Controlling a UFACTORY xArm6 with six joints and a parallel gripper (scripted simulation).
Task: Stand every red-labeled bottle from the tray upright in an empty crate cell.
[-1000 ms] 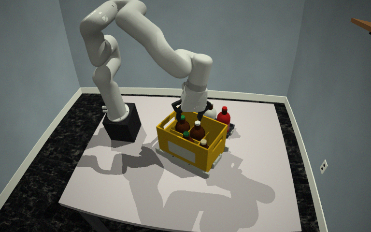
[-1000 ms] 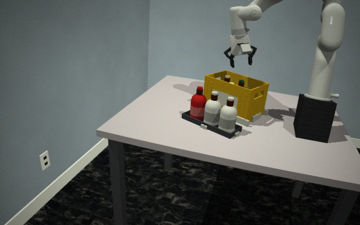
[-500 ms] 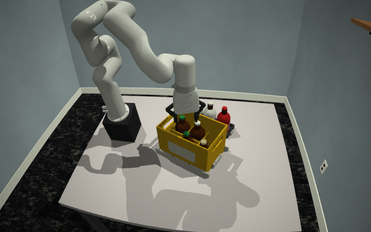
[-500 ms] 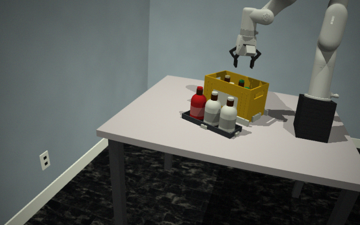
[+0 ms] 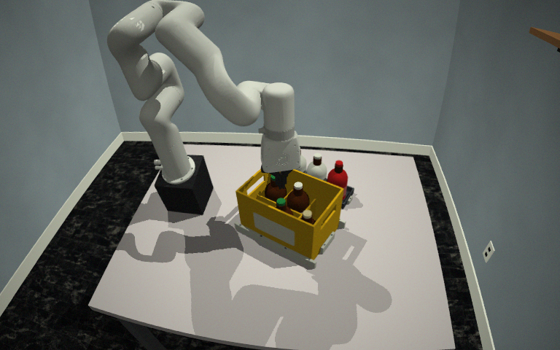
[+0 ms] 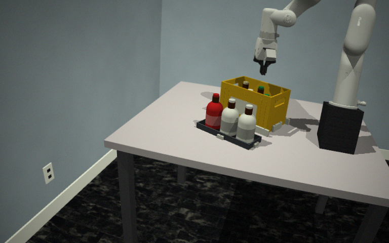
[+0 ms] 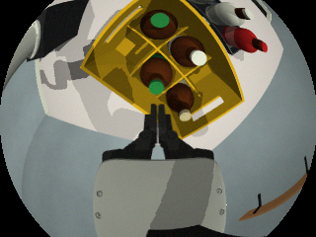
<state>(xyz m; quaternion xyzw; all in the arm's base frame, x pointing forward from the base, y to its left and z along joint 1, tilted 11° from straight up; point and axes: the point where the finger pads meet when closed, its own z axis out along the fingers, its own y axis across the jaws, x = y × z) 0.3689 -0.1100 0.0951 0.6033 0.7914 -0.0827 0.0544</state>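
My hand is 20 cm to the right of the red-labeled bottle, 18 cm short of it and 16 cm above it. The rest, counted from my hand: crate 16 cm below, 4 cm to the left, 2 cm ahead.
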